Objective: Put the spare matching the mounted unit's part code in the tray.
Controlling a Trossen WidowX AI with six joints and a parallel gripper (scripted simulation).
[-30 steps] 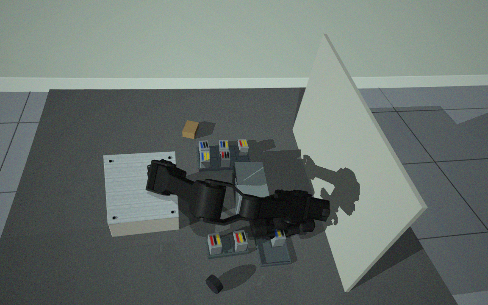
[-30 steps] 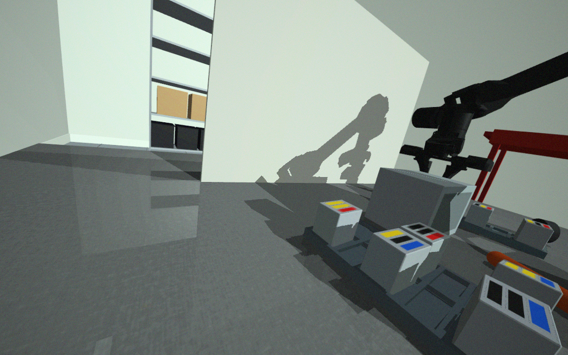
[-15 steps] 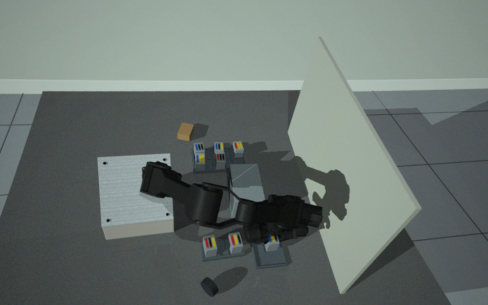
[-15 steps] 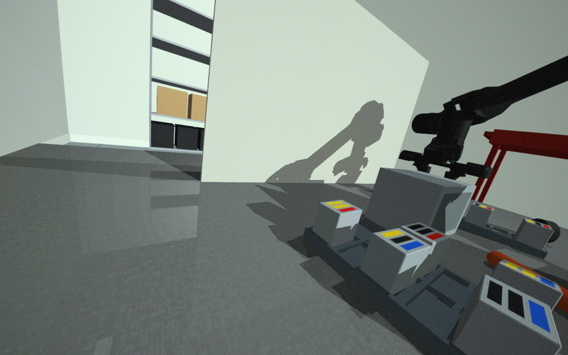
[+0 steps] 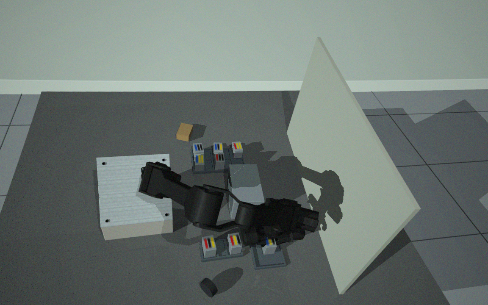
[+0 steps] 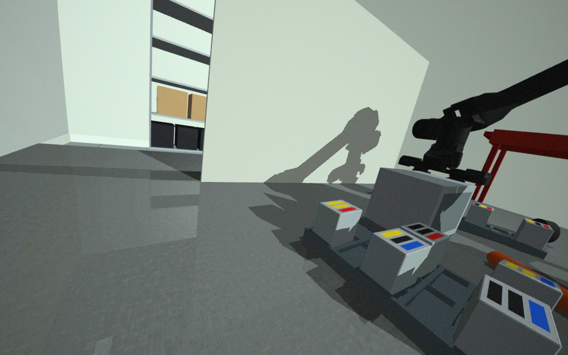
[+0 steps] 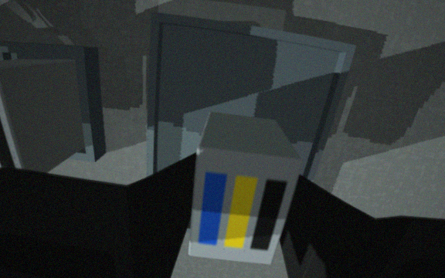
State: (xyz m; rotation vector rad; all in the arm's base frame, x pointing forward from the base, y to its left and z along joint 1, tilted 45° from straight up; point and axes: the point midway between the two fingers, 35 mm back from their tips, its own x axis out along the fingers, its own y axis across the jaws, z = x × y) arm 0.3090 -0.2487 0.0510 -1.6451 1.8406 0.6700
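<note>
Right now my gripper tip is 2 cm above the grey tray. Also, from my gripper tip: mounted unit (2 cm behind, 21 cm to the left, 3 cm above); then black tape roll (21 cm behind, 9 cm to the right); then beige panel (23 cm ahead, 16 cm to the left, 20 cm above).
</note>
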